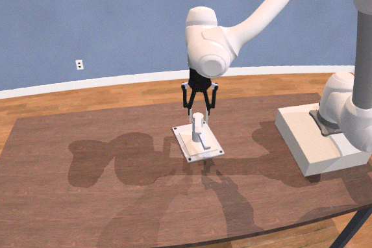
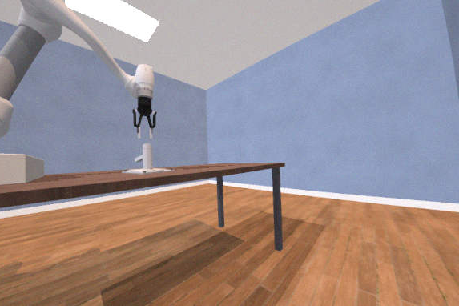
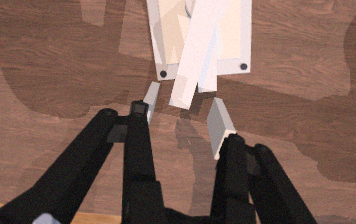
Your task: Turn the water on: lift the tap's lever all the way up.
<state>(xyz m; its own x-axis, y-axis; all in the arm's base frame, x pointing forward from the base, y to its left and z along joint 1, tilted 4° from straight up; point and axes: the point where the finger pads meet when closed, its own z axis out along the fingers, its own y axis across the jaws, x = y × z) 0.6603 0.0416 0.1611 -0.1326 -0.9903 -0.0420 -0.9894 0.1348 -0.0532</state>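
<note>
My gripper is now 7 cm above the lever and 4 cm to the left of it. Round my hand: tap (13 cm below, 7 cm to the right, 1 cm behind).
</note>
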